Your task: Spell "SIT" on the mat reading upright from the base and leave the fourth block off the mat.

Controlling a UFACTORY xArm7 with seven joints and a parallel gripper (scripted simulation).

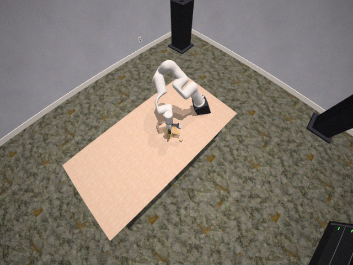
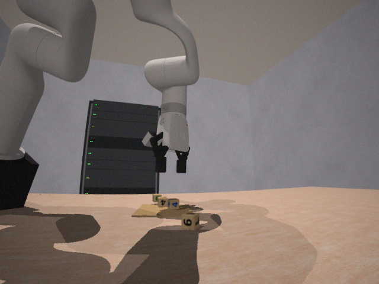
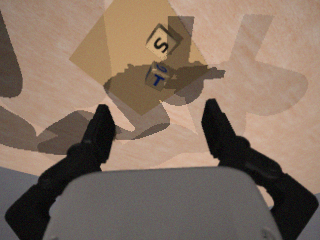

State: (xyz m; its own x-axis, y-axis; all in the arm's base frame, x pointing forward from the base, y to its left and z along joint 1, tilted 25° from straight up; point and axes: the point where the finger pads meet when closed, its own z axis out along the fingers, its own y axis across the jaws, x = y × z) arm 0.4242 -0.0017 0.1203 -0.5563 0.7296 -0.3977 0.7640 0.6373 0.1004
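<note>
Right now the tan mat is 11 cm below my hand, 2 cm behind it and 1 cm to the right of it. Also, from my hand: wooden block 14 cm to the left, 10 cm below, 1 cm behind.
</note>
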